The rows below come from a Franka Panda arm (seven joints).
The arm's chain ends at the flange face. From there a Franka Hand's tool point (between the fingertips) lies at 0.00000 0.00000 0.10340 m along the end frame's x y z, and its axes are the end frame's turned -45 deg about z.
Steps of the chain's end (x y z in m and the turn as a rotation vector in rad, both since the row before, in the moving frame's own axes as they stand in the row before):
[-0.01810, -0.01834, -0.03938, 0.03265, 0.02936, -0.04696]
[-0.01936, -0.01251, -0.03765, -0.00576, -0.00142, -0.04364]
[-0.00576, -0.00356, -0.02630, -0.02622, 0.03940, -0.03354]
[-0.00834, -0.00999, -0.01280, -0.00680, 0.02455, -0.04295]
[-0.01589, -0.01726, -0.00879, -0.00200, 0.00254, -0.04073]
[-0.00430, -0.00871, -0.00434, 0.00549, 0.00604, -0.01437]
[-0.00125, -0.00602, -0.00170, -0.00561, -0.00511, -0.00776]
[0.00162, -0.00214, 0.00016, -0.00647, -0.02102, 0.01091]
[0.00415, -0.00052, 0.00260, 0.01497, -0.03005, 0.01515]
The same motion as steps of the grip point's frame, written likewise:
[0.00469, -0.02611, -0.03948, 0.00233, 0.04385, -0.04696]
[-0.00536, -0.02221, -0.03765, -0.00307, -0.00508, -0.04364]
[-0.00051, -0.00181, -0.02642, -0.04640, 0.00932, -0.03354]
[0.00251, -0.01070, -0.01283, -0.02217, 0.01255, -0.04295]
[0.00101, -0.02311, -0.00879, -0.00321, 0.00038, -0.04073]
[0.00396, -0.00917, -0.00434, -0.00039, 0.00815, -0.01437]
[0.00259, -0.00510, -0.00170, -0.00035, -0.00758, -0.00776]
[0.00065, -0.00144, 0.00013, 0.01029, -0.01944, 0.01091]
[0.00222, -0.00073, 0.00254, 0.03183, -0.01066, 0.01515]

